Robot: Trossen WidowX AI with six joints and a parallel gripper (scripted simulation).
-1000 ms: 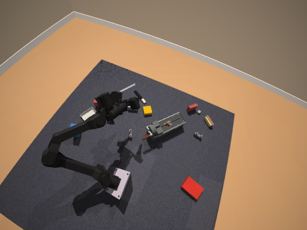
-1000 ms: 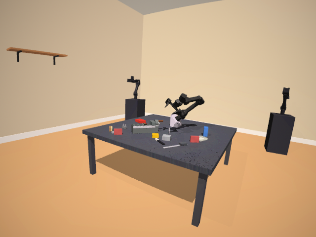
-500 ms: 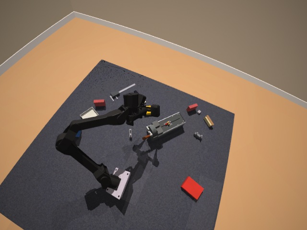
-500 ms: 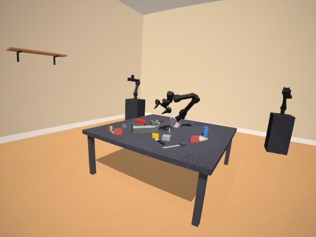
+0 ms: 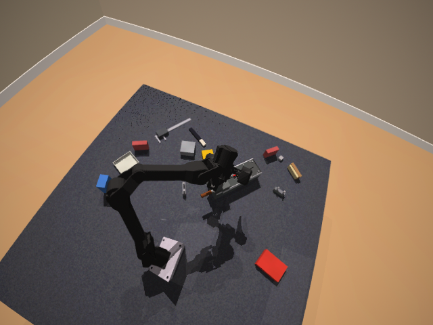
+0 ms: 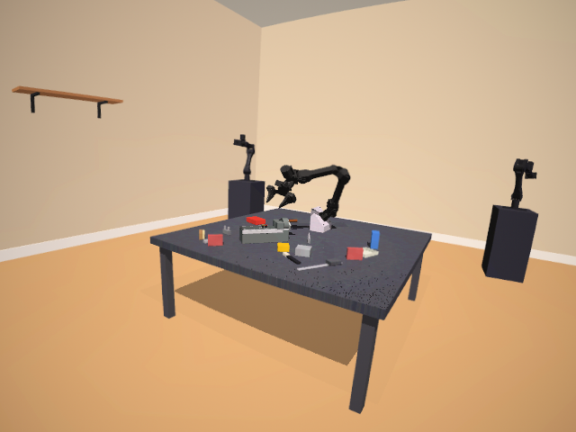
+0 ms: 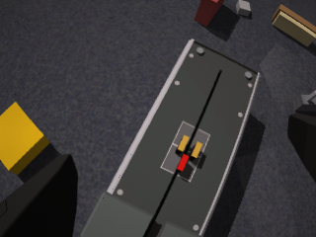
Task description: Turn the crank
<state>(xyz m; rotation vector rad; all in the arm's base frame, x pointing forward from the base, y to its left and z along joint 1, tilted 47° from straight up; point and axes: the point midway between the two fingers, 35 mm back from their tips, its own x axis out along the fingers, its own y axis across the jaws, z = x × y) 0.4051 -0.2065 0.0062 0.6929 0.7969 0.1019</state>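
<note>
The red pointer is 12 cm below my gripper tip, 3 cm to the right of it and 1 cm ahead of it. Also, from my gripper tip: grey block 25 cm to the left, 19 cm below, 11 cm ahead; yellow block 19 cm below, 13 cm to the left, 10 cm ahead; brown crank handle 13 cm behind, 10 cm below, 7 cm to the left.
</note>
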